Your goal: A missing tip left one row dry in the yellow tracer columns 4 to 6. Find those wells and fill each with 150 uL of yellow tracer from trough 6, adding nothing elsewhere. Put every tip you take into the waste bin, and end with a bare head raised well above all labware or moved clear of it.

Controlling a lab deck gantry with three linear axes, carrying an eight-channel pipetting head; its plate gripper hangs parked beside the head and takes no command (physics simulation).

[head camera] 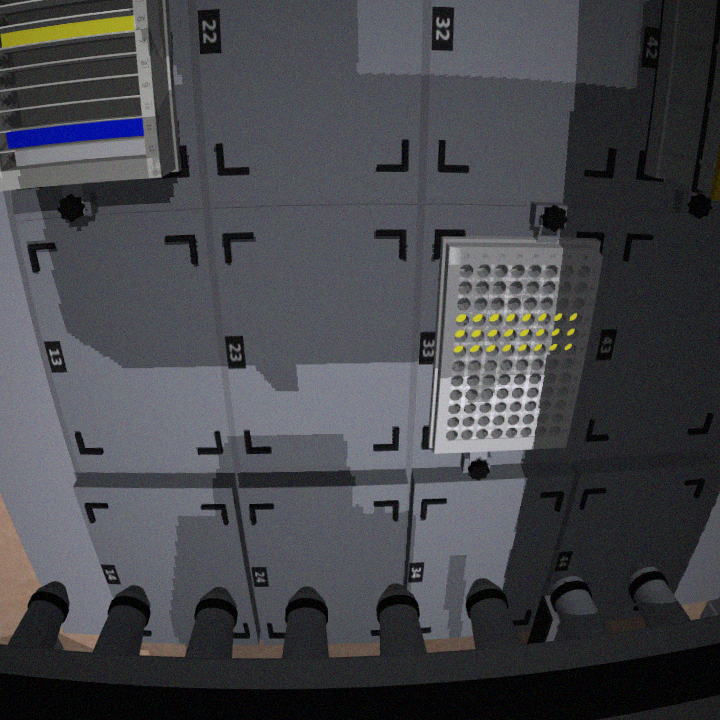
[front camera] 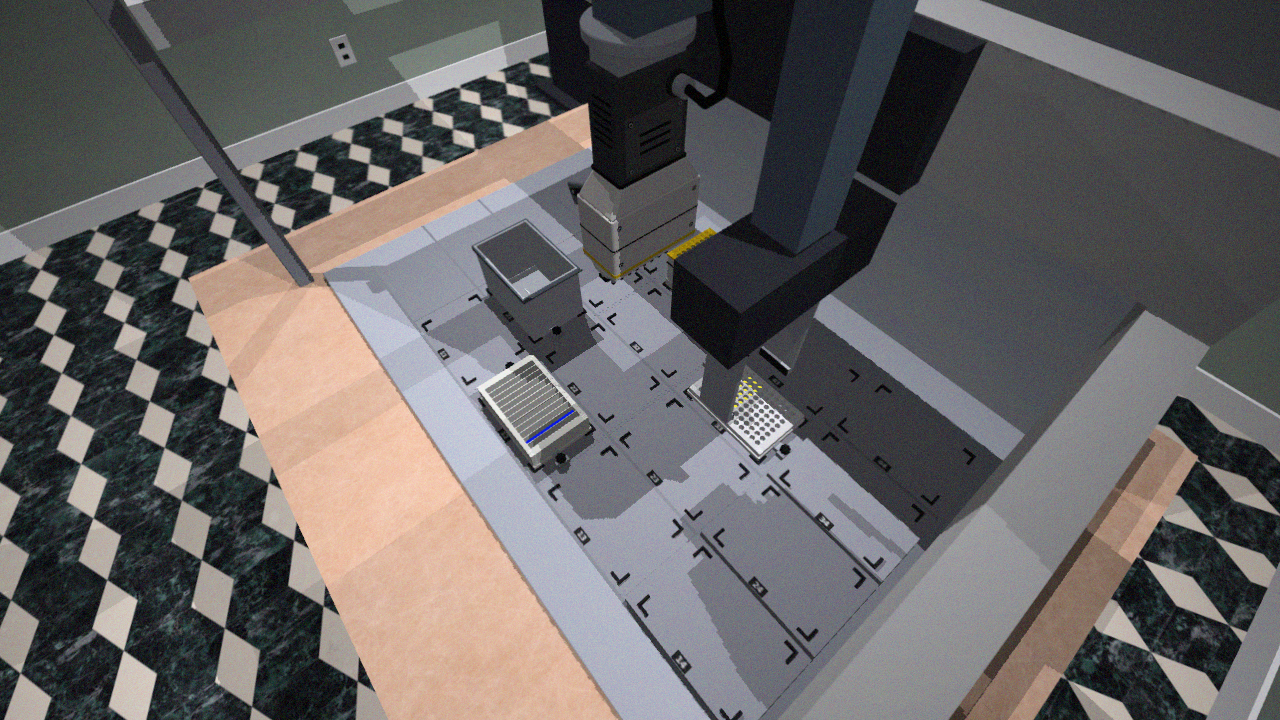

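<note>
The white well plate (front camera: 762, 431) (head camera: 493, 447) has three yellow columns; in the head view all eight wells of each look yellow. The trough reservoir (front camera: 534, 407) (head camera: 87, 175) shows yellow liquid (head camera: 67, 30) in trough 6. The waste bin (front camera: 525, 295) stands behind it in the front view; its floor is partly hidden. The pipetting head (front camera: 640, 210) is high over the deck, and its eight nozzles (head camera: 306, 606) are bare in the head view. My parked plate gripper (front camera: 751, 392) is open and empty, its fingers overlapping the plate in the front view. The yellow tip rack (front camera: 694, 242) is mostly hidden.
Blue liquid (front camera: 549, 428) (head camera: 75, 133) lies in another trough of the reservoir. Black clamp knobs (head camera: 553, 218) (head camera: 478, 468) stand at two ends of the plate. A grey wall beam (front camera: 1056, 510) runs along the right side of the deck.
</note>
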